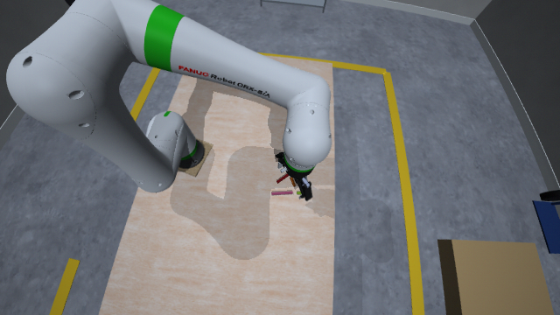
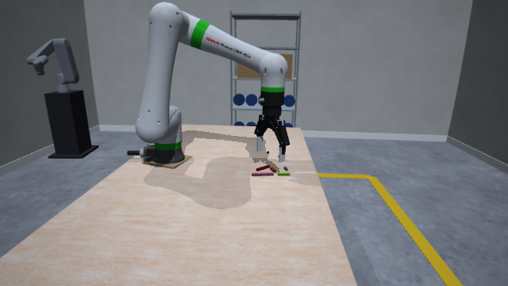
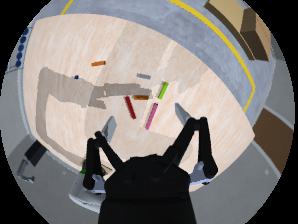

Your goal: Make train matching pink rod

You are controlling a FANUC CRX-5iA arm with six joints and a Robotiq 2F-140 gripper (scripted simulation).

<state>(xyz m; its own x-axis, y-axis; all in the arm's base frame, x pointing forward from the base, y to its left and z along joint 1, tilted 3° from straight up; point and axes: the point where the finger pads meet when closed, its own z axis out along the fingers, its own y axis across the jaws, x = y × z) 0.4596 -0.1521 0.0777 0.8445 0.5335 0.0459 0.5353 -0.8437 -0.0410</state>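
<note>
Right now the blue rod is 20 mm ahead of my hand, 240 mm to the left of it and 80 mm below it. The rest, counted from my hand: pink rod (30 mm behind, 30 mm to the right, 80 mm below); then lime rod (60 mm ahead, 30 mm to the right, 80 mm below); then red rod (30 mm behind, 30 mm to the left, 80 mm below).
</note>
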